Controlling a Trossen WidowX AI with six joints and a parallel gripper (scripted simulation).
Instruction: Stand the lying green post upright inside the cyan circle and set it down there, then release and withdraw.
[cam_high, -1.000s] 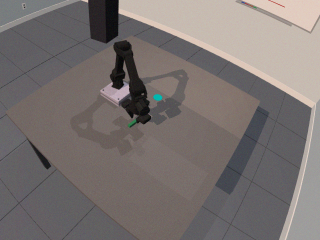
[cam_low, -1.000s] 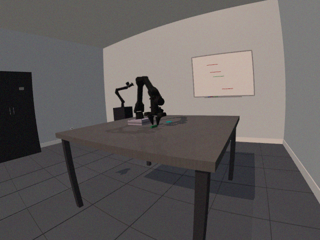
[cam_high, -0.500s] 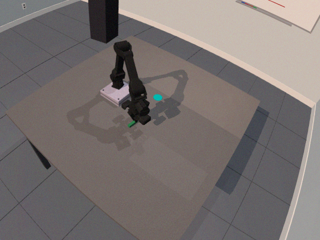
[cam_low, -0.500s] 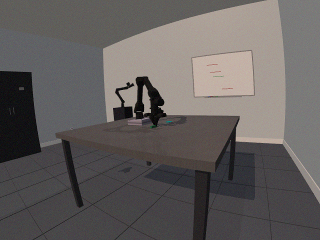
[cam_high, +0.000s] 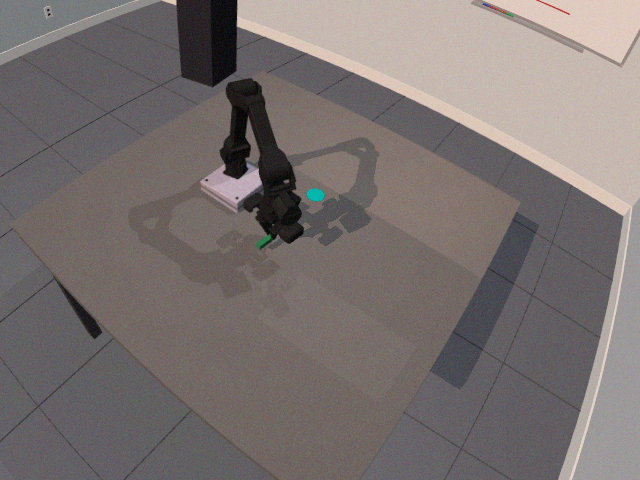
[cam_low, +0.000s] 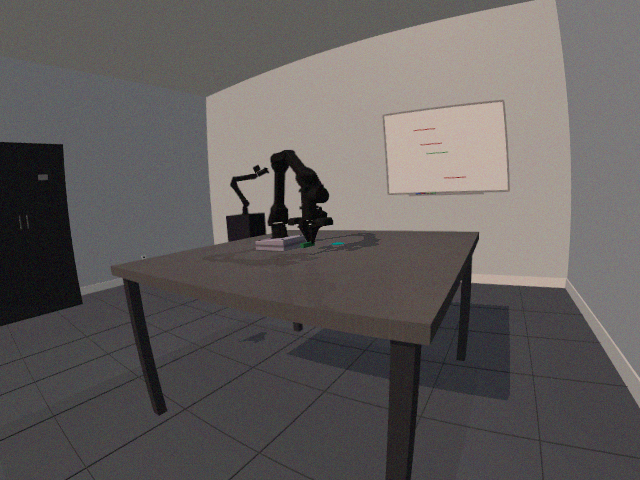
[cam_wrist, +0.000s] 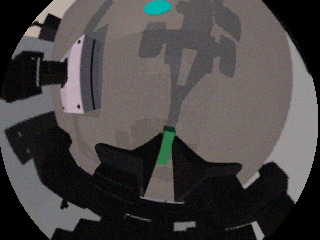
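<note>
The cyan circle lies 1 cm ahead of my gripper tip, 27 cm to the left of it and 4 cm below it. From my gripper tip the other things lie so: green post (1 cm behind, 2 cm to the right).
</note>
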